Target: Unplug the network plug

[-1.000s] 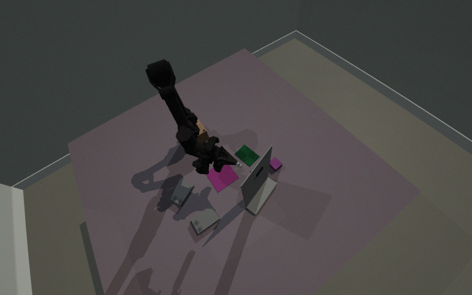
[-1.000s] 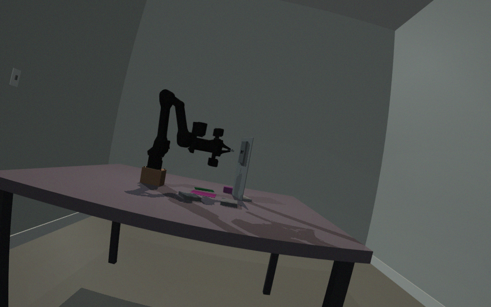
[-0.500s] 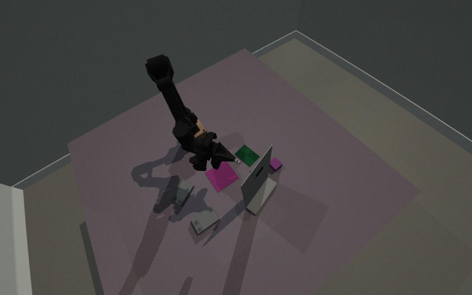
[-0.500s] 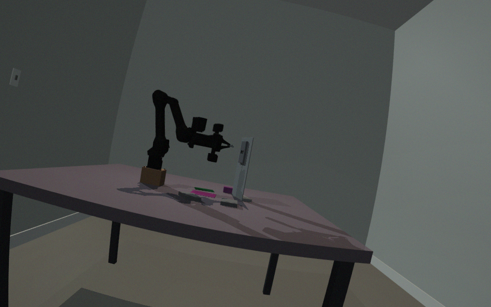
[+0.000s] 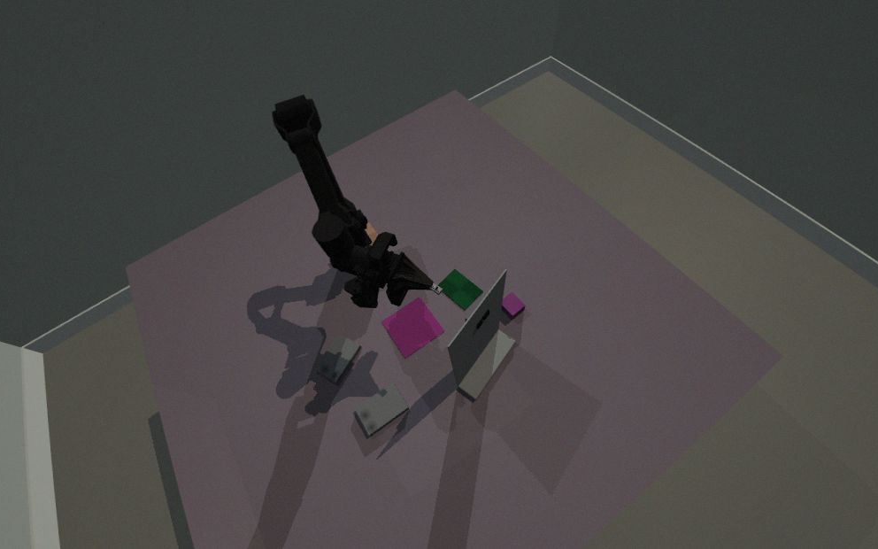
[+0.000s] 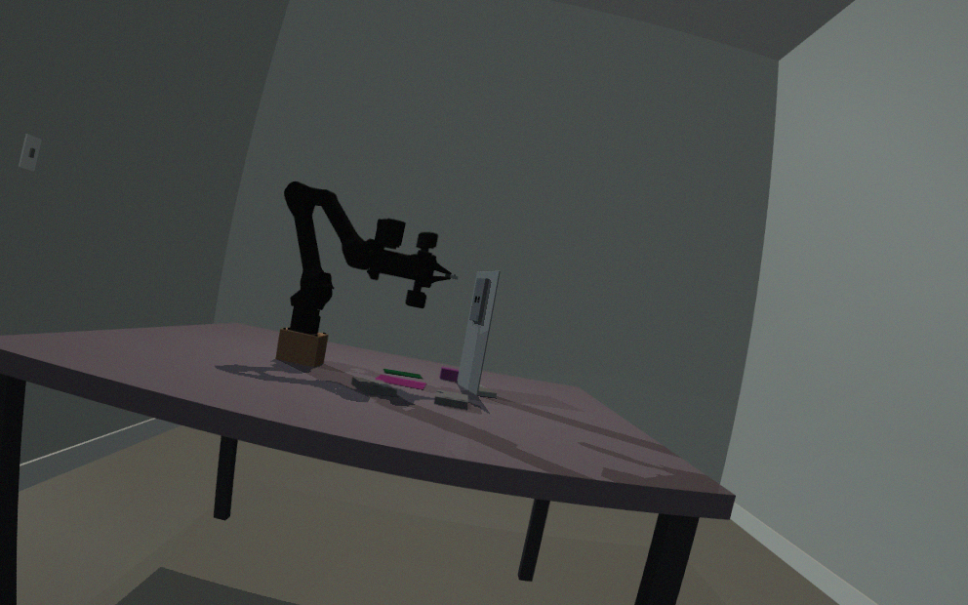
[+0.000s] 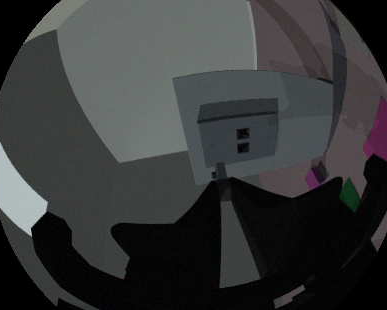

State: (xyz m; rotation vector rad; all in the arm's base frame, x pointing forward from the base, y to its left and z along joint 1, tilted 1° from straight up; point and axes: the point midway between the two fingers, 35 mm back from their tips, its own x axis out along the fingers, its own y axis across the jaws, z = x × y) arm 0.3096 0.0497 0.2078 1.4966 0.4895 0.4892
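Right now the magenta square is 28 cm below my gripper tip, 7 cm behind it and 6 cm to the right of it. Also, from my gripper tip: upright grey panel 14 cm below, 10 cm ahead, 5 cm to the left; then green board 28 cm below, 10 cm to the left, 9 cm behind.
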